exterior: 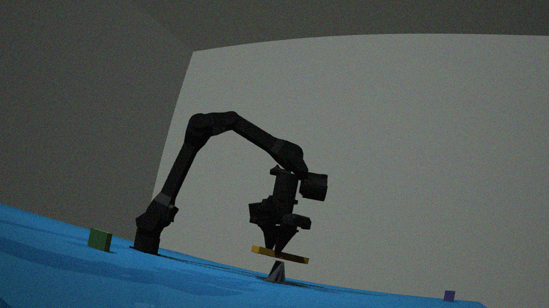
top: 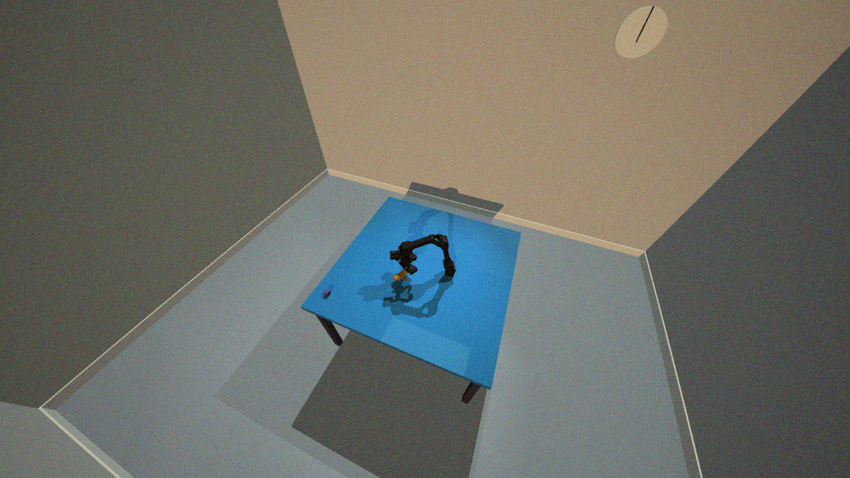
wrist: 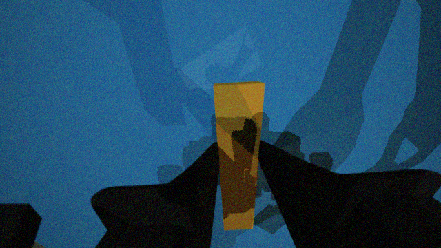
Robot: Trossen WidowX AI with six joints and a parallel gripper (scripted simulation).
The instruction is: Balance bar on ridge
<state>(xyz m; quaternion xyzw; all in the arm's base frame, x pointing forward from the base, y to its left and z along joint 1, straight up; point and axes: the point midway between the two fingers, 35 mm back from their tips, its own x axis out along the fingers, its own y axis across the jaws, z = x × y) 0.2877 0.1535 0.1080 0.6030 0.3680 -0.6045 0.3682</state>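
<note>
Now: the yellow bar 1 cm ahead of my gripper tip and 2 cm to the left of it. Round my gripper tip: green cube (9 cm behind, 46 cm to the right, 6 cm below); then purple cube (45 cm ahead, 35 cm to the left, 6 cm below).
</note>
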